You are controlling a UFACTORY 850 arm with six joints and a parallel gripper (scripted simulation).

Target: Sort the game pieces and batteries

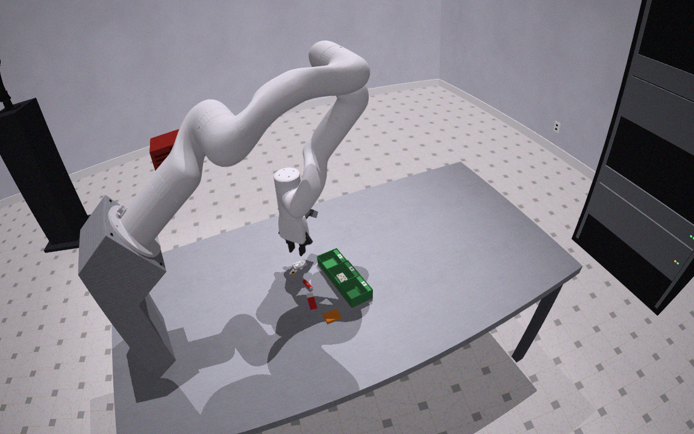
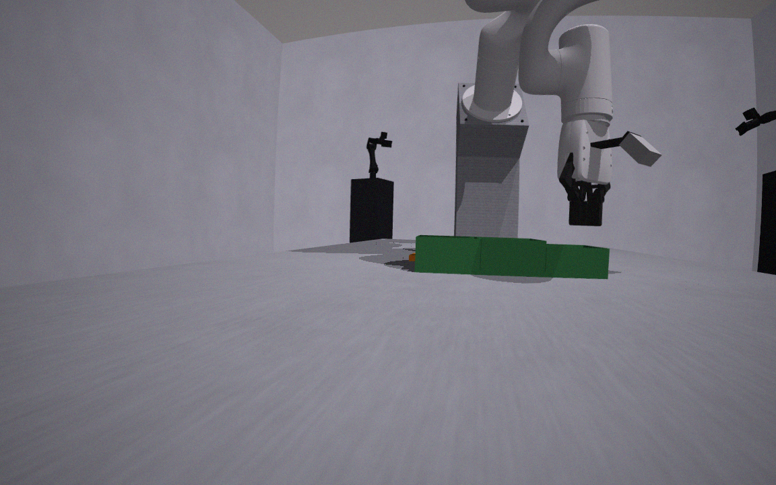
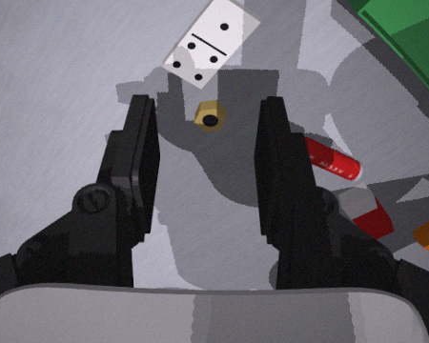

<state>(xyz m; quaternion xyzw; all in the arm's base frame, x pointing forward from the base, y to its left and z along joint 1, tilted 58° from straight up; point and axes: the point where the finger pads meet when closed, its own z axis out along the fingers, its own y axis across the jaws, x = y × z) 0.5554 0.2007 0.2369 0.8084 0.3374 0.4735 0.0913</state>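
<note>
Now: hand 9 cm above the yellow nut, 4 cm to the left of it and 3 cm past it. From my hand the other things lie so: orange flat block (27 cm to the right, 8 cm below, 8 cm ahead); then green bin (15 cm ahead, 11 cm to the right, 7 cm below); then red cylindrical battery (11 cm to the right, 8 cm below, 2 cm ahead).
</note>
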